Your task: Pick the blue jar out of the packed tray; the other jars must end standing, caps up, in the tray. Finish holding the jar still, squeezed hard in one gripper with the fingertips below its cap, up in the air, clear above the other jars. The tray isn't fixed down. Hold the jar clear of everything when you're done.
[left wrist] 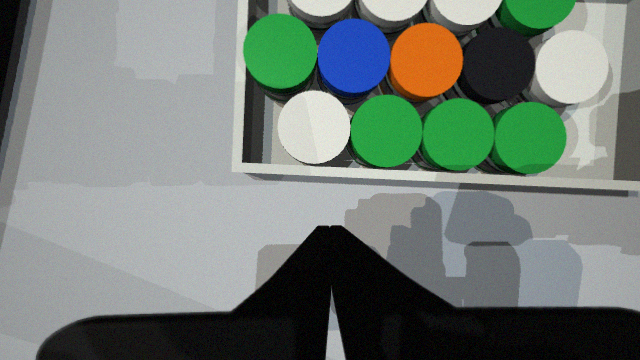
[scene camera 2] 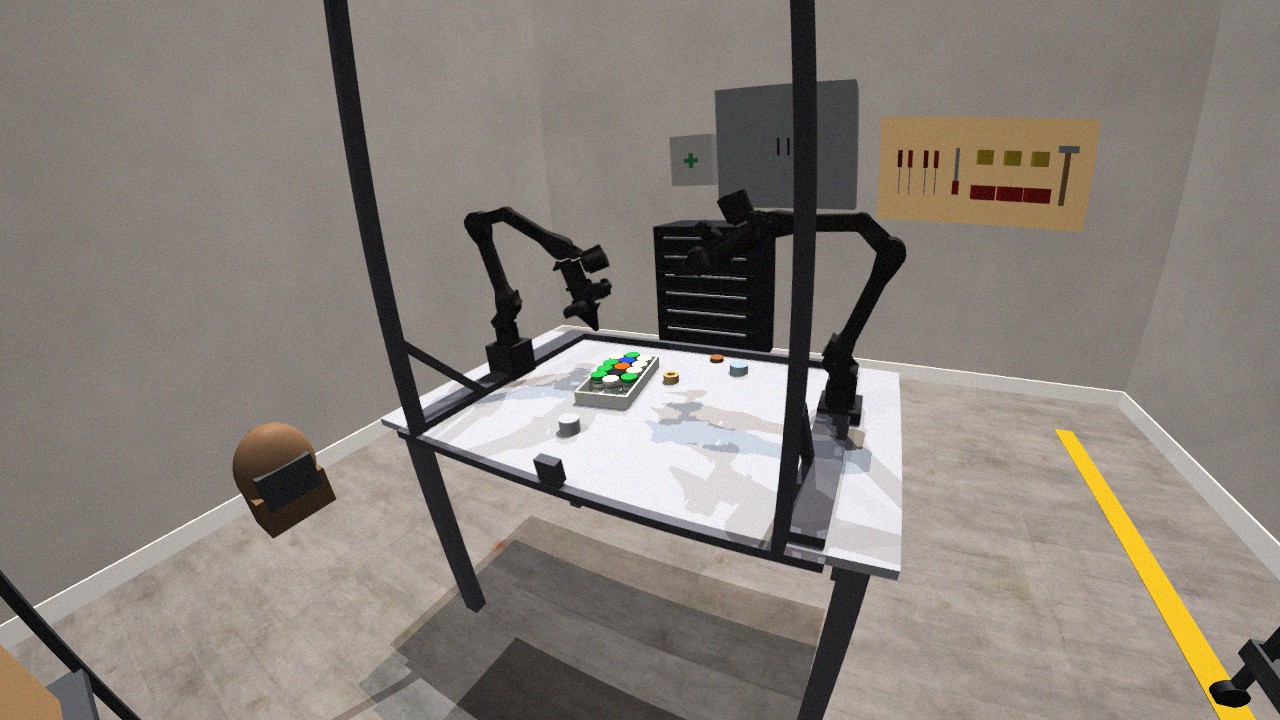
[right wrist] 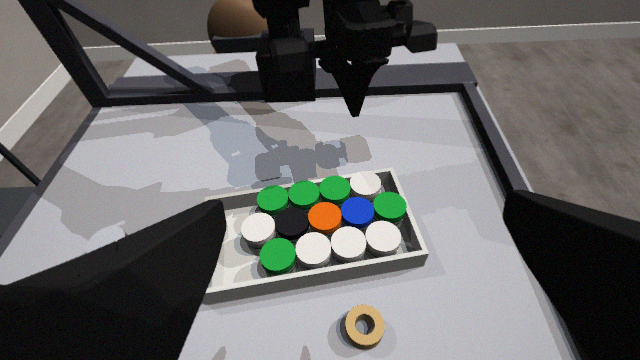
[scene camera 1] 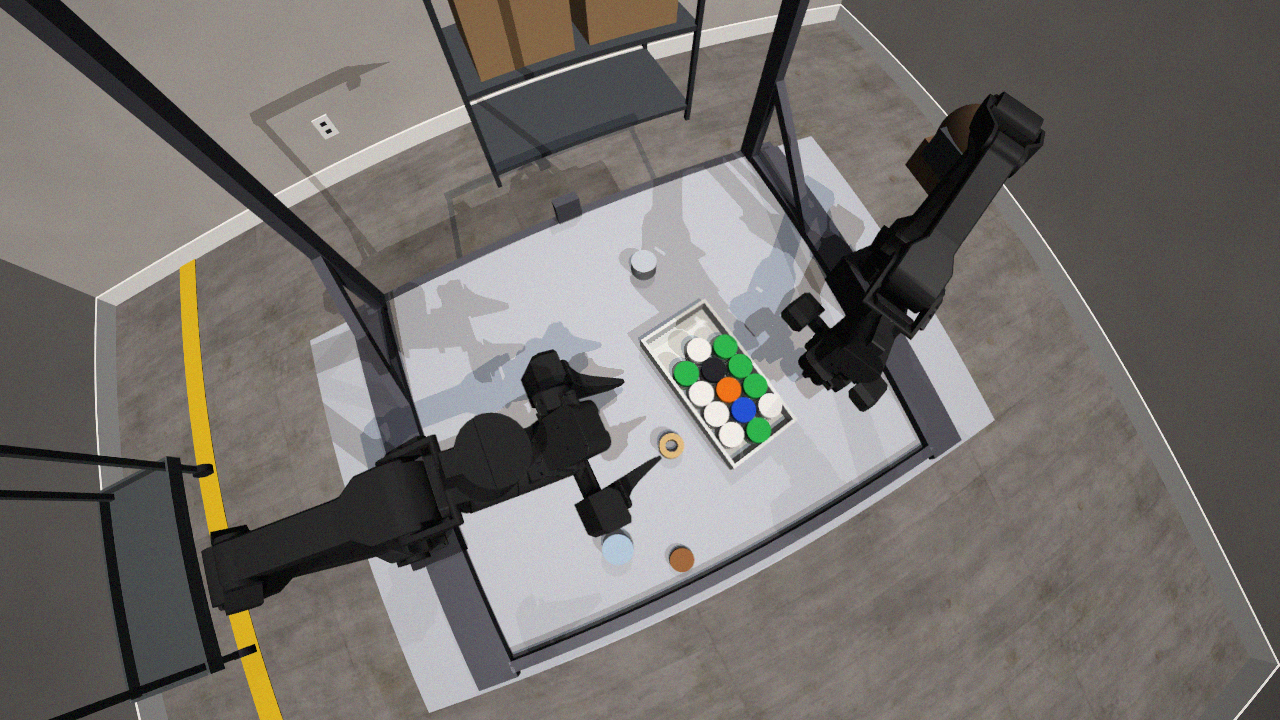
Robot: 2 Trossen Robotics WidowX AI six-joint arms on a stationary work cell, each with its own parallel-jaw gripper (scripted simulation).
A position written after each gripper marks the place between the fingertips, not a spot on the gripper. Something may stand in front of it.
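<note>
The left gripper [scene camera 1: 804, 375], [scene camera 2: 597, 330], [left wrist: 329, 237], [right wrist: 354, 115] and the right gripper [scene camera 1: 640, 419] are visible. A blue jar [left wrist: 353, 57], [right wrist: 358, 212] and an orange jar [left wrist: 425, 61], [right wrist: 325, 217] are present. Also visible: a green jar [left wrist: 386, 131], a green jar [left wrist: 280, 51], a green jar [left wrist: 456, 136], a green jar [left wrist: 528, 138] and a green jar [right wrist: 278, 256]. A pale blue disc [scene camera 1: 617, 549] is in the scene; in the left wrist view the disc is out of frame, and in the right wrist view the disc is out of frame.
</note>
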